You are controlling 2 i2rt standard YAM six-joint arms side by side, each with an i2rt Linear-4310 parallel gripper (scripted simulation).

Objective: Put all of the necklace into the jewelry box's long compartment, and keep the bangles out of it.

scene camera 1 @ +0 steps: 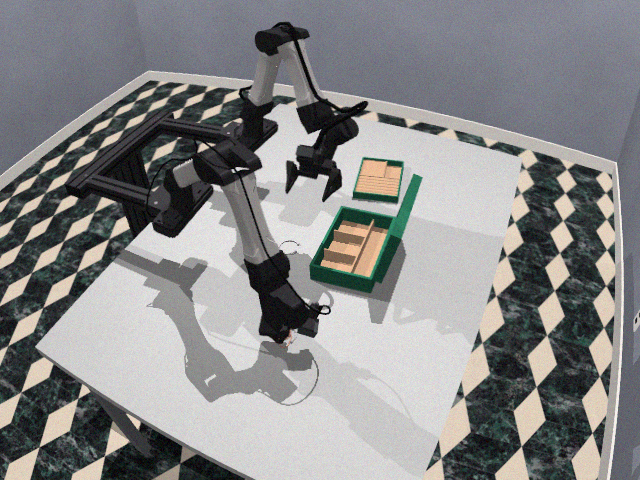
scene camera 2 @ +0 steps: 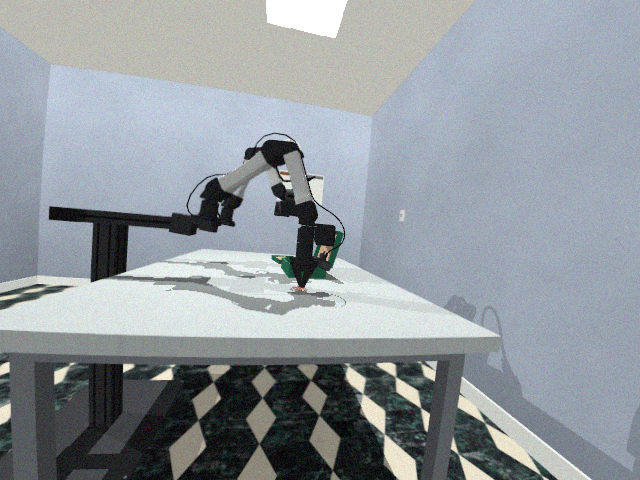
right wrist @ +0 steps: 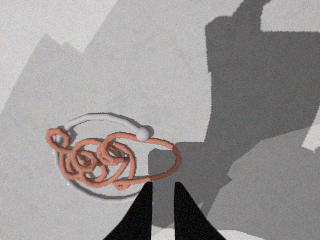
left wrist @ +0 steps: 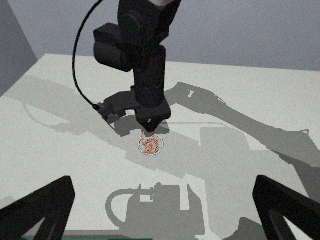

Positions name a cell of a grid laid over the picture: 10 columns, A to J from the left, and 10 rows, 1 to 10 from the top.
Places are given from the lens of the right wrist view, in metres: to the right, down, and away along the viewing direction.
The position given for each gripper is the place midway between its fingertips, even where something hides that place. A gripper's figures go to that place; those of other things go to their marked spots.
right gripper (right wrist: F8): 0.00, 0.04, 0.10
silver bangle (right wrist: E6): -0.01, 0.01, 0.09
